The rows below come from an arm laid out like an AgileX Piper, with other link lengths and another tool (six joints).
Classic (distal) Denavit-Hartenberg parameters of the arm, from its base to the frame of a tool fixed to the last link. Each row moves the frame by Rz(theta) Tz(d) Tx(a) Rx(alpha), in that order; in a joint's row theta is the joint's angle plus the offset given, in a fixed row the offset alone. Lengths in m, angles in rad.
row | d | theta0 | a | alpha
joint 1 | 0.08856 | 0 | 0 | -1.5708
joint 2 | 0 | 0.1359 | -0.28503 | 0
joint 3 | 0 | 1.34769 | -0.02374 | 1.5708
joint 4 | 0.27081 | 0 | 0 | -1.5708
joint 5 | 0 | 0 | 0 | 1.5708
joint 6 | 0.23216 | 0.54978 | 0.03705 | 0.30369
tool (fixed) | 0.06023 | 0 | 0 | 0
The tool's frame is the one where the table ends.
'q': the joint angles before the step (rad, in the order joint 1, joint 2, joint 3, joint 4, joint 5, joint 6). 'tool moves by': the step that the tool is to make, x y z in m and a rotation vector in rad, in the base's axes. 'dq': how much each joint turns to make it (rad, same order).
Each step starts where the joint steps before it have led.
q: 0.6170 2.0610 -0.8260 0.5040 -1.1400 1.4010
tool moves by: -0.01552 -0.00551 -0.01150 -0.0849 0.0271 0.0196
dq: 0.0000 -0.0430 0.0690 -0.0120 0.0200 -0.0640
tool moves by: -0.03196 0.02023 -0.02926 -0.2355 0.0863 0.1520
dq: -0.0020 -0.0960 0.0580 -0.0980 0.1920 -0.1941
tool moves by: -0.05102 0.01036 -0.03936 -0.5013 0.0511 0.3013
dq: 0.0001 -0.1490 0.0070 -0.0789 0.3829 -0.5000
